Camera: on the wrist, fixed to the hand. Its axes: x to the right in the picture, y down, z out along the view.
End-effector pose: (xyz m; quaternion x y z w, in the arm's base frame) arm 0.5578 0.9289 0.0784 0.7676 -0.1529 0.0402 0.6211
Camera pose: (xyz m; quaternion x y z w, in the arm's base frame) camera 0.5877 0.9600 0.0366 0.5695 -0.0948 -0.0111 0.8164
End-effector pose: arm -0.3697 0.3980 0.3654 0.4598 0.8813 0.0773 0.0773
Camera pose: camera -0.4243 0.3761 0.3773 0.3688 0.8505 0.3312 0.1759
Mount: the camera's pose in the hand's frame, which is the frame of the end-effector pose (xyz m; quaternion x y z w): 0.0121 -0.0535 -0.0244 -0.2785 0.0345 -0.0540 0.9583
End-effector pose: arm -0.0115 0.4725 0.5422 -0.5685 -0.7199 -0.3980 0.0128
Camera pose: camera -0.0707 0.4660 0.5347 0.4957 0.6093 0.6022 0.1427
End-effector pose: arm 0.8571 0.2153 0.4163 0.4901 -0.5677 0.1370 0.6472
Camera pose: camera 0.9149 0.2042 0.4042 0.3153 -0.5334 -0.0449 0.7836
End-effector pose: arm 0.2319 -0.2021 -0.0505 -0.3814 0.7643 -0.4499 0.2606
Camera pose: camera 0.2255 -0.2163 0.0075 -0.4638 0.8461 -0.2455 0.0929
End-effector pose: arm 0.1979 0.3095 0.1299 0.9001 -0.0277 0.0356 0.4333
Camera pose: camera 0.2133 0.3617 0.1045 0.7422 0.0271 0.0341 0.6688
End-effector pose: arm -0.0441 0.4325 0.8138 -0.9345 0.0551 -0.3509 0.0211
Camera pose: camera -0.0464 0.4842 0.8443 0.8923 -0.1008 0.3543 0.2609
